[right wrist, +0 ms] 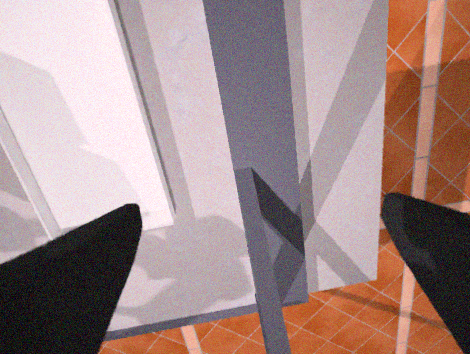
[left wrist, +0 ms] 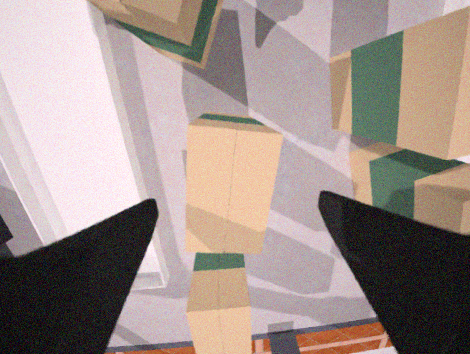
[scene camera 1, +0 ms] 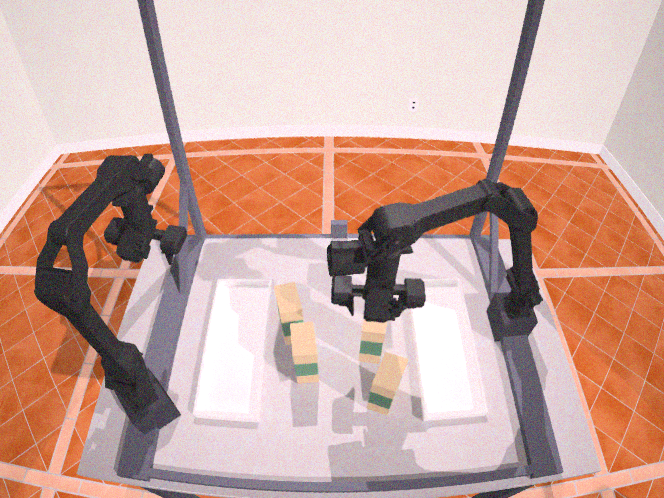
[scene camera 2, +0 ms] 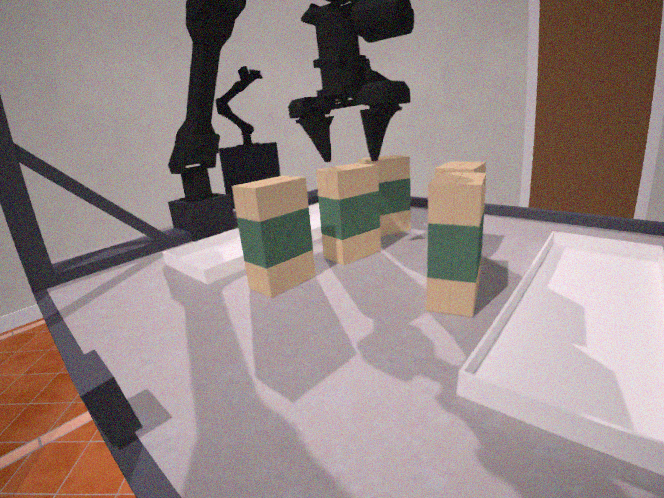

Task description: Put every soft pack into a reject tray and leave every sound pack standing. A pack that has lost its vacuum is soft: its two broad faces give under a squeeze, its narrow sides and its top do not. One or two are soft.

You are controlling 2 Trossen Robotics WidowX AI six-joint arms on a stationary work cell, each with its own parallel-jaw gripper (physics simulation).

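Frame: origin at the left arm's base, x back, y right, z up, level; millimetres.
Seen in the pictures: left gripper, between the fingertips: (left wrist: 238,202) (scene camera 2: 350,161); right gripper, between the fingertips: (right wrist: 261,209) (scene camera 1: 153,260); left arm's base, origin of its link: (scene camera 1: 516,307) (scene camera 2: 198,198); right arm's base, origin of its link: (scene camera 1: 140,395).
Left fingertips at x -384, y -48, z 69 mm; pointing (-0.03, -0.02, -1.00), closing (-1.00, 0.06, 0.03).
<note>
Offsets run from my left fingertips to a thing's top centre.
My left gripper (scene camera 1: 377,309) (scene camera 2: 351,160) (left wrist: 238,202) is open and empty, its fingertips just above an upright pack @(dx +5, dy +1, dz -8 mm) (scene camera 1: 371,345) (scene camera 2: 349,214) (left wrist: 227,175). Another pack (scene camera 2: 395,195) (left wrist: 220,295) stands behind it, hidden in scene camera 1. A third pack @(dx +24, dy -133, dz -8 mm) (scene camera 1: 387,381) (scene camera 2: 276,235) (left wrist: 165,20) stands nearer the front. Two more packs, one @(dx -151, dy -50, dz -8 mm) (scene camera 1: 304,348) @(dx -188, dy +59, dz -8 mm) (scene camera 2: 454,246) before the other (scene camera 1: 288,305) (scene camera 2: 462,166), stand close together left of centre in scene camera 1. All are tan with green bands. My right gripper (right wrist: 261,209) is open and empty, away from the packs.
One white tray @(dx -329, dy +9, dz -126 mm) (scene camera 1: 227,418) (scene camera 2: 536,410) lies left of the packs in scene camera 1. The other white tray @(dx +191, dy -1, dz -126 mm) (scene camera 1: 455,417) (scene camera 2: 206,276) lies to their right. A grey frame post (scene camera 1: 170,117) rises beside the right gripper; another post (scene camera 1: 514,96) rises at the back right.
</note>
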